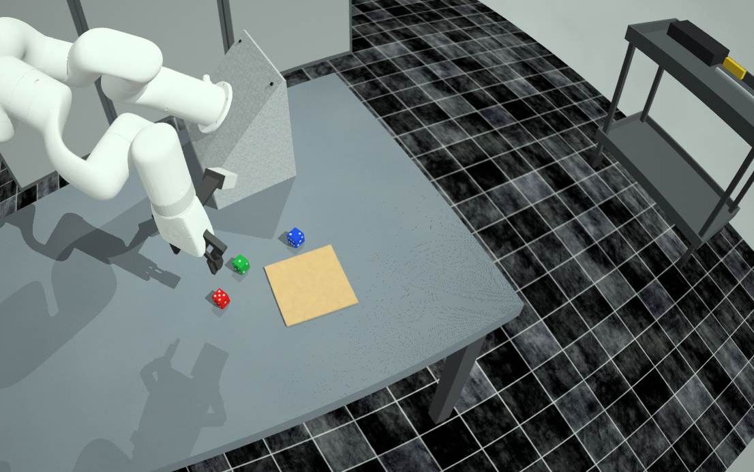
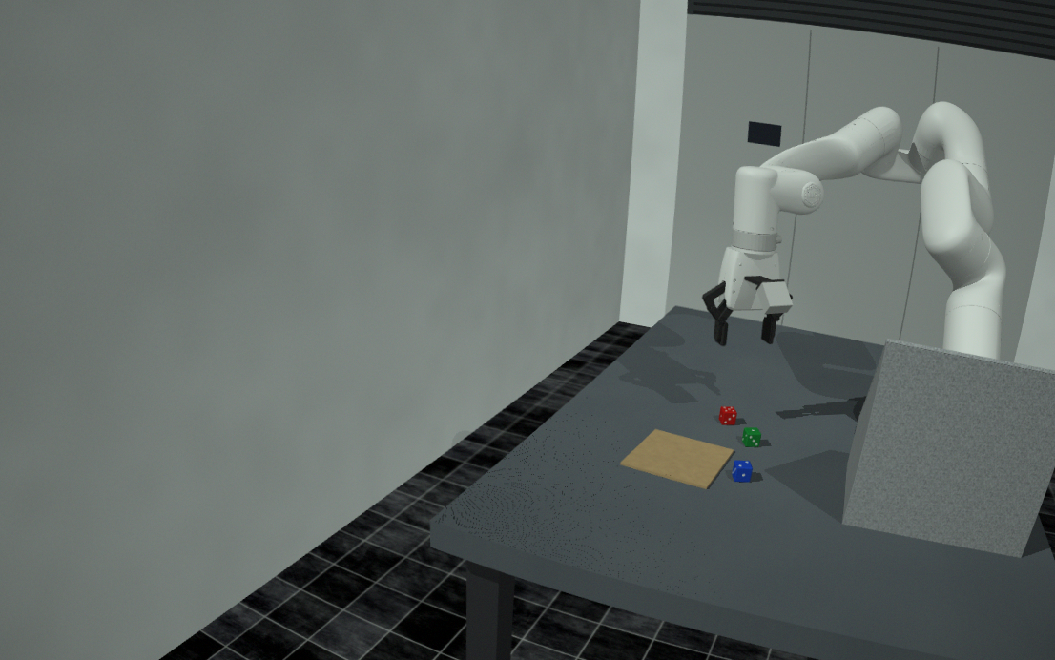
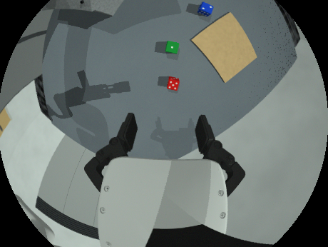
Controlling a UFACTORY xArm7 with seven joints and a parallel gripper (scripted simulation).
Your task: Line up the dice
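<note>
Now: the red die 10 mm to the left of my hand and 140 mm below it. The rest, counted from my hand: green die 60 mm behind, 70 mm to the left, 140 mm below; tan mat 30 mm ahead, 190 mm to the left, 150 mm below; blue die 80 mm behind, 190 mm to the left, 140 mm below.
</note>
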